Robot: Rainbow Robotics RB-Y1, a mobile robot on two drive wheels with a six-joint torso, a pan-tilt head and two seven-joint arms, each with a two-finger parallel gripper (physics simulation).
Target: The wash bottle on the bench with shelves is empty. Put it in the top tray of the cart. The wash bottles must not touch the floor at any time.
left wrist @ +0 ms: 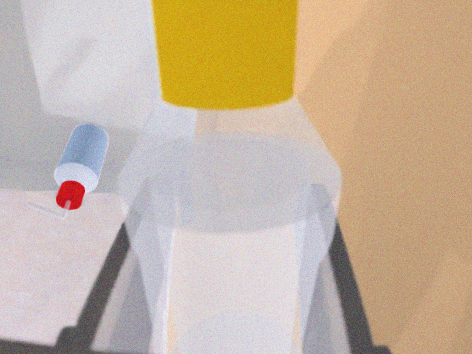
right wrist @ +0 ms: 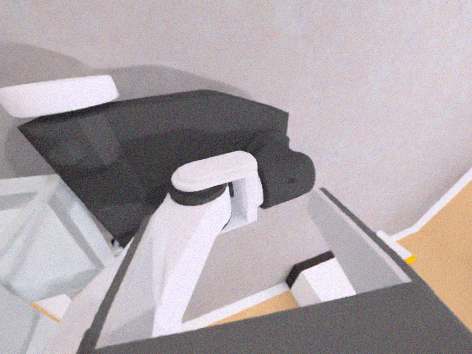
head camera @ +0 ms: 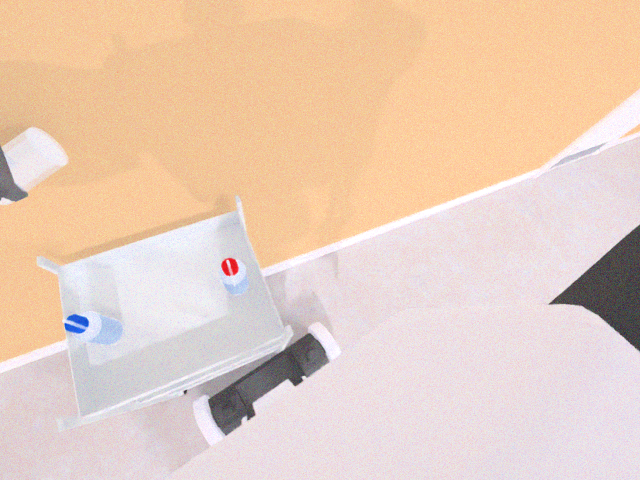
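Where they show: left gripper, fingertip midpoint: (left wrist: 234, 198) (head camera: 15, 182); right gripper, fingertip midpoint: (right wrist: 239, 211); robot's base at its link origin: (head camera: 271, 380).
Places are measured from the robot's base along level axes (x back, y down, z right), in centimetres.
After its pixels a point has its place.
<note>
The empty wash bottle (head camera: 38, 157) @[x -42.0, y -107.5, z -10.1 cm] (left wrist: 230, 170) @[x -44.4, y -105.5, z -20.0 cm], clear with a yellow cap (left wrist: 227, 55) @[x -44.5, y -104.3, z -21.8 cm], is held between the fingers of my left gripper (head camera: 10, 180) @[x -45.0, y -102.5, z -16.0 cm] (left wrist: 232, 200) @[x -45.0, y -102.5, z -16.0 cm]. In the head view it appears past the back left corner of the cart's top tray (head camera: 165, 289) @[x -33.9, y -66.4, z -9.8 cm] (left wrist: 75, 75) @[x -27.1, y -66.4, z -5.1 cm], outside the tray's outline. Its cap is cut off by the left edge there. A blue-capped bottle (head camera: 105, 329) @[x -29.1, y -74.5, z -22.3 cm] is at the tray's left side, and a red-capped bottle (head camera: 236, 281) @[x -23.7, y -76.9, z 5.5 cm] (left wrist: 86, 150) @[x -27.9, y -73.3, z 3.2 cm] is near its right side. My right gripper (right wrist: 239, 211) @[x 24.3, y -54.0, z 21.7 cm] is open and empty, away from the bottles.
The cart (right wrist: 30, 186) @[x -13.6, y -17.9, z 10.0 cm] stands close to my dark wheeled base (head camera: 263, 379) @[x -2.5, y -19.1, z -2.0 cm] (right wrist: 150, 140) @[x 14.2, y -16.9, z 14.5 cm]. Raised corner posts (head camera: 239, 209) @[x -40.3, y -74.8, z 14.8 cm] stick up from the tray. A white strip (head camera: 439, 210) @[x -23.5, y -2.6, z 128.6 cm] runs between the orange surface and the pinkish floor (head camera: 465, 258) @[x 7.7, y -0.1, z 122.9 cm]. The bench with shelves cannot be made out.
</note>
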